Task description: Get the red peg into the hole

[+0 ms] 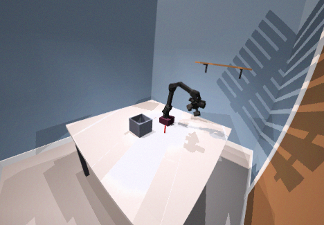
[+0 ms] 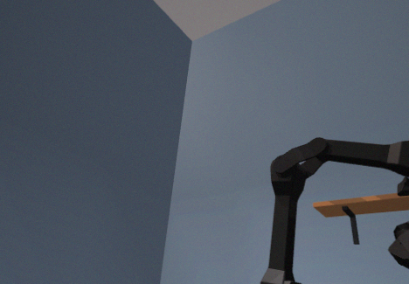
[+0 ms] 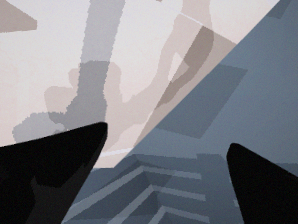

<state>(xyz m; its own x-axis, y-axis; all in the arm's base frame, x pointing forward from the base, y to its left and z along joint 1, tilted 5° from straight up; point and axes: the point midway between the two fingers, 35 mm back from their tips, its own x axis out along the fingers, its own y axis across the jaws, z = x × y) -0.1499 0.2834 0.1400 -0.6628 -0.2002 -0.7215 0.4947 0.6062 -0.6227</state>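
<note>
The red peg is 310 mm ahead of my gripper tip, 170 mm below it and 120 mm to the right of it. Also, from my gripper tip: plate (490 mm ahead, 270 mm to the right, 170 mm below).
</note>
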